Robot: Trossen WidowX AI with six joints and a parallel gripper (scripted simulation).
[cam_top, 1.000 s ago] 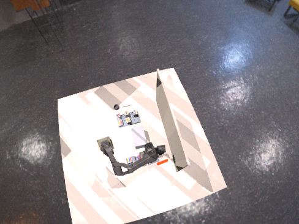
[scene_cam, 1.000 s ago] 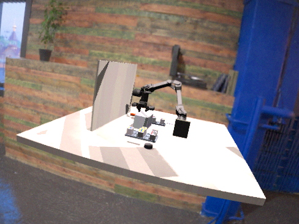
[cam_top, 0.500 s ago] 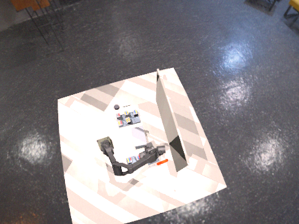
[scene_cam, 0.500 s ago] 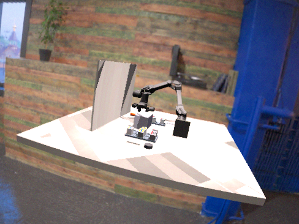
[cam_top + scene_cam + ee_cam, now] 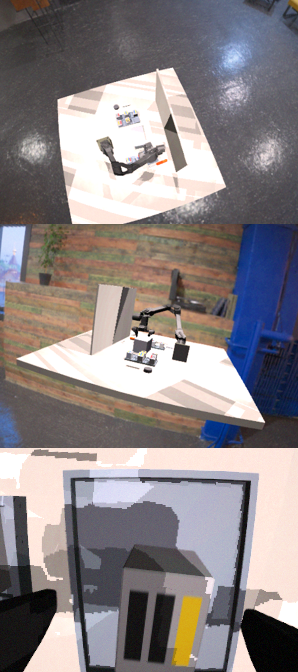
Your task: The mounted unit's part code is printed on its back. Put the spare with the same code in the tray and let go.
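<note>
The grey spare block lies right at my gripper tip. The rest, counted from my gripper tip: pale blue-grey square tray: 30 mm below; tall grey upright panel: 210 mm ahead, 190 mm above, 130 mm to the left; black tape roll: 550 mm to the left, 110 mm behind, 20 mm below.
</note>
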